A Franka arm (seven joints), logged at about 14 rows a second.
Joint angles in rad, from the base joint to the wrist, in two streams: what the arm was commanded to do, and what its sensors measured. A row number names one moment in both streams.
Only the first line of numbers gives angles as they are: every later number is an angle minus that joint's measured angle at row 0.
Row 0, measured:
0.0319, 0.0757, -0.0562, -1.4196, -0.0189, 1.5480, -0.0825
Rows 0 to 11, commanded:
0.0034, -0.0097, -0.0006, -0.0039, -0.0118, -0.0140, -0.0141
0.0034, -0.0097, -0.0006, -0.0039, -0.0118, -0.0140, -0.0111
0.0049, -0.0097, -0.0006, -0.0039, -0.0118, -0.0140, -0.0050
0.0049, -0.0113, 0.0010, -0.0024, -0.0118, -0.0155, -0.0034
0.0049, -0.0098, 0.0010, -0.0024, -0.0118, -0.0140, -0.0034
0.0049, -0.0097, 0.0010, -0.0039, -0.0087, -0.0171, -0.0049
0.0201, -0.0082, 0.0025, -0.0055, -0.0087, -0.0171, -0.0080
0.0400, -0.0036, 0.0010, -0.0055, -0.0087, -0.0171, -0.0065
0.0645, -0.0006, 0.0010, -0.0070, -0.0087, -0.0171, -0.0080
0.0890, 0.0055, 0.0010, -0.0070, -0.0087, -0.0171, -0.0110
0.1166, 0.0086, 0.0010, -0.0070, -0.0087, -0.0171, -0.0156
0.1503, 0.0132, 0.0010, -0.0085, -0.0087, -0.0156, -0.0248
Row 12, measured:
0.0948, 0.0099, 0.0067, -0.0076, 0.0001, -0.0038, -0.0005
